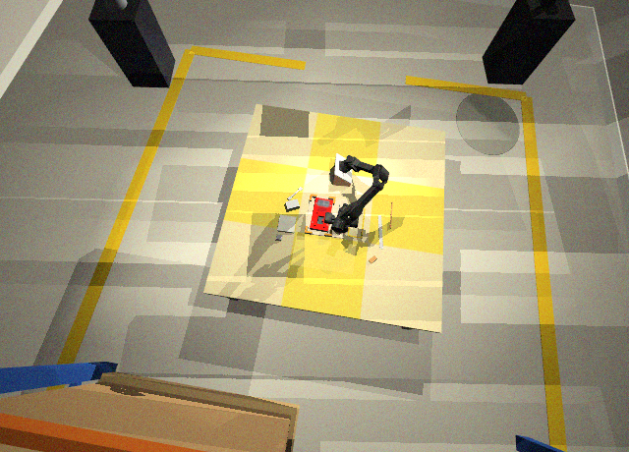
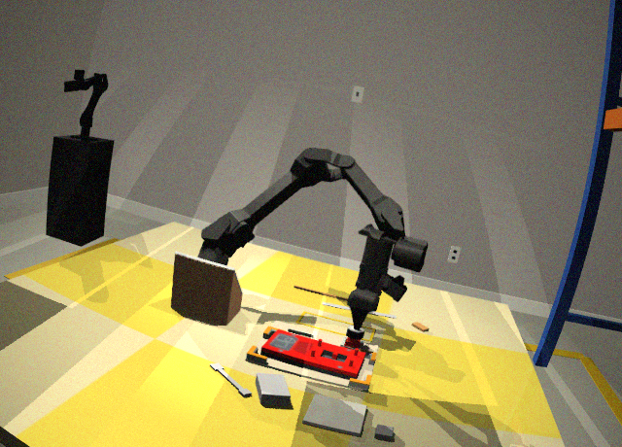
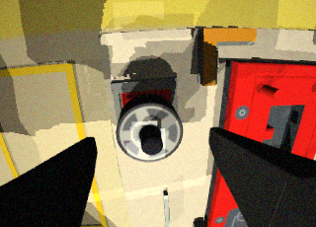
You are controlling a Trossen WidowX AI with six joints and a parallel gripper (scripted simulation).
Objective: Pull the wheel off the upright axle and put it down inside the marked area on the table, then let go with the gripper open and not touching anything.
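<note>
Right now my gripper tip is 2 cm above the wheel. Round my gripper tip: thin rod (32 cm to the left, 9 cm behind, 6 cm below); grey block (28 cm to the right, 14 cm behind, 5 cm below); flat tool (27 cm to the right, 22 cm behind, 6 cm below).
</note>
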